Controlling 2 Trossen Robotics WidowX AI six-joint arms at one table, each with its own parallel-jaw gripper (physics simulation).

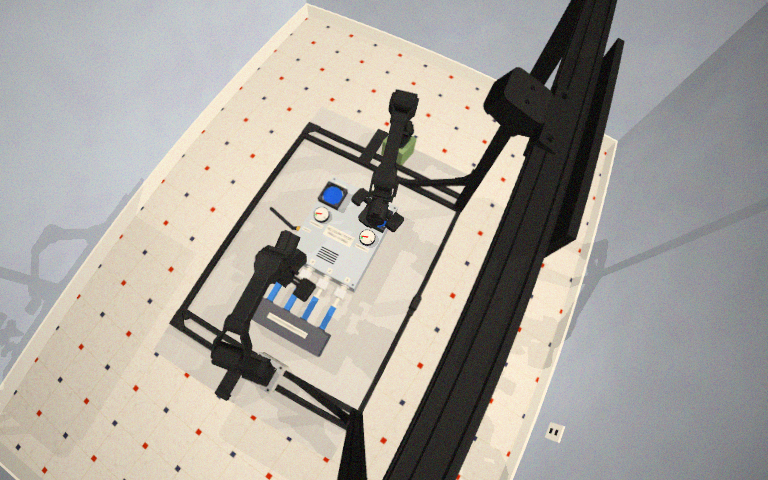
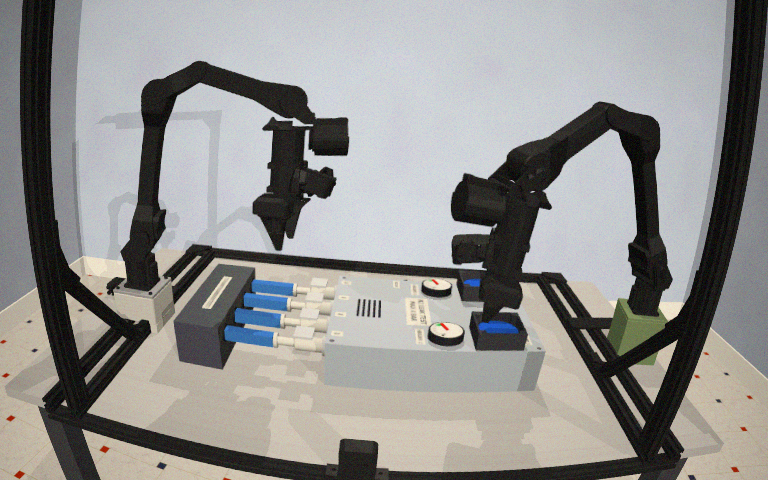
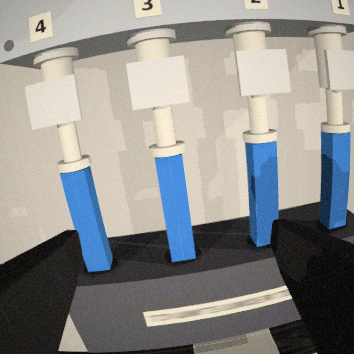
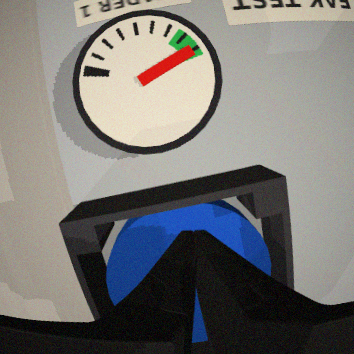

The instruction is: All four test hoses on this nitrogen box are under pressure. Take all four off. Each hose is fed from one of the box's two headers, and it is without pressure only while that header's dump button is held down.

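Places are measured from the left arm's base along level axes (x ahead, y left, z up), in metres.
Where they show: left gripper, fingertip midpoint: [image 1: 291, 282] [image 2: 284, 244] [image 3: 176, 238]; right gripper, fingertip midpoint: [image 2: 484, 321] [image 4: 192, 241]; left arm's base, link origin: [image 1: 263, 372] [image 2: 142, 283]; right arm's base, link origin: [image 2: 642, 309].
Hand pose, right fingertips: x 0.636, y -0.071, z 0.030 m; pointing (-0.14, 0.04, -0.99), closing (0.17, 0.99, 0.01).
Things, the pixels of their top centre, and the offset from my right fingertips. "spot": a spot on its surface instead.
- header 1 gauge, surface spot: [image 4: 147, 81] [image 2: 448, 328] spot: dx -0.058, dy -0.005, dz -0.013 m
- second blue dump button, top centre: [image 2: 480, 285] [image 1: 332, 195] dx +0.022, dy +0.186, dz -0.013 m
- black frame, surface spot: [image 2: 334, 263] spot: dx -0.282, dy +0.462, dz -0.093 m
- thin black rod, surface spot: [image 1: 282, 217] spot: dx -0.123, dy +0.336, dz -0.096 m
The grey nitrogen box [image 1: 341, 248] [image 2: 430, 362] has four blue hoses [image 1: 310, 308] [image 2: 255, 317] [image 3: 175, 207] plugged into ports 1 to 4, each with a white tag. They run to a dark block [image 1: 292, 329] [image 2: 201, 329] [image 3: 175, 305]. My left gripper [image 1: 293, 274] [image 2: 279, 238] [image 3: 176, 238] is open and empty, high above the hoses. My right gripper [image 1: 380, 220] [image 2: 492, 316] [image 4: 192, 241] is shut, its tip on the near blue dump button [image 2: 498, 328] [image 4: 147, 239]. The header 1 gauge [image 2: 446, 332] [image 4: 147, 81] has its needle at the green mark.
A second blue dump button [image 1: 333, 195] [image 2: 473, 283] and gauge [image 1: 321, 214] [image 2: 436, 287] sit on the box's far side. A black frame [image 1: 239, 224] [image 2: 334, 263] rings the work area. A green block [image 1: 405, 149] [image 2: 617, 324] stands by the right arm's base. A thin black rod [image 1: 282, 217] lies beside the box.
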